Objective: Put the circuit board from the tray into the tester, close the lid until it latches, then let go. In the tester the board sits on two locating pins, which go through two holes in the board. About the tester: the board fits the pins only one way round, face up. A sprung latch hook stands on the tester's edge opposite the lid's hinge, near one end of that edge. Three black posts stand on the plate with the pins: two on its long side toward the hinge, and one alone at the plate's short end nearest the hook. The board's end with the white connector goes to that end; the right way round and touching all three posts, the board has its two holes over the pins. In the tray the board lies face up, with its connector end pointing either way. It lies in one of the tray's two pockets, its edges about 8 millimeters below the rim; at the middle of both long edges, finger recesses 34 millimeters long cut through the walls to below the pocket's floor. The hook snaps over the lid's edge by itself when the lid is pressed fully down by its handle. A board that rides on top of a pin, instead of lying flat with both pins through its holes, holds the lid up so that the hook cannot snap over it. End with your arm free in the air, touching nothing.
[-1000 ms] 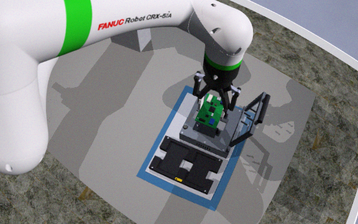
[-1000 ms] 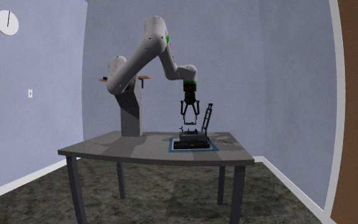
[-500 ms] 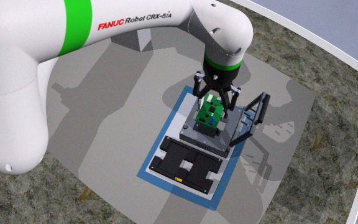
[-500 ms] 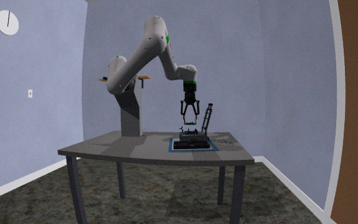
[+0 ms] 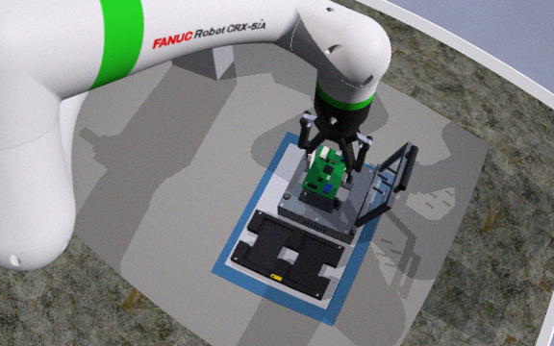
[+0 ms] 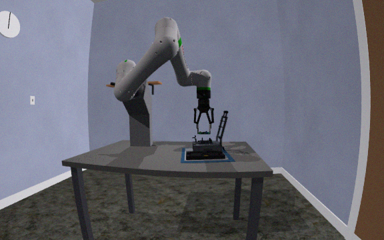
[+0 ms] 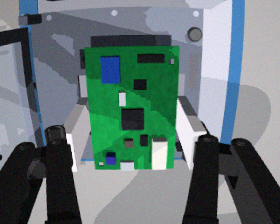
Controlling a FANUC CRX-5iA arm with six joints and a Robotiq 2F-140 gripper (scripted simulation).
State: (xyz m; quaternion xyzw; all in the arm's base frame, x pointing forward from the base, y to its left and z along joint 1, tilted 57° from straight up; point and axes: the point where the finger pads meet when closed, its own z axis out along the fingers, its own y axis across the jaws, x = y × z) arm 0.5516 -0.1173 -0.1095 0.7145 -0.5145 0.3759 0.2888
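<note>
Now: hand 7 cm past the black latch hook, 5 cm to the right of it and 6 cm above it. Round my hand: green circuit board (2 cm below); then lid (12 cm ahead, 2 cm to the left, 3 cm above).
</note>
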